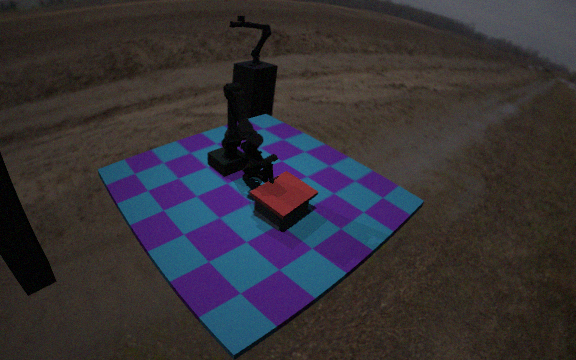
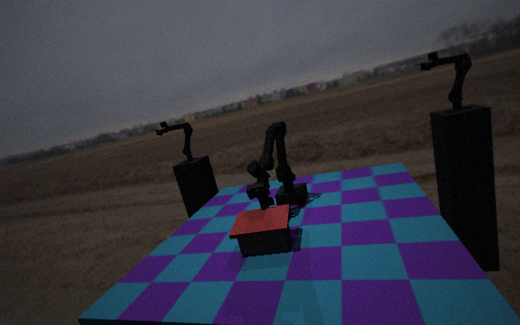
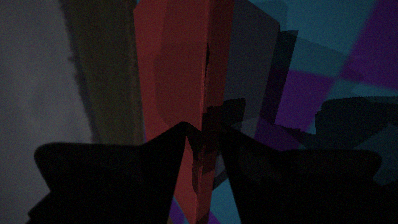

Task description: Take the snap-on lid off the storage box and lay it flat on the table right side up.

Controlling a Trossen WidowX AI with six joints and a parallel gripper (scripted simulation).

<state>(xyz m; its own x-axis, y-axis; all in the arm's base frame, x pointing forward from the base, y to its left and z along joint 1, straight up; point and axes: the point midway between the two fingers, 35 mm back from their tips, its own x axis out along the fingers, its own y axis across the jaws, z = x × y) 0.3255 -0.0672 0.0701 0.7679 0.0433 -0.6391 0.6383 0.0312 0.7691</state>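
My gripper tip is now 8 cm short of the red lid. The rest, counted from my gripper tip: storage box (7 cm ahead, 6 cm below).
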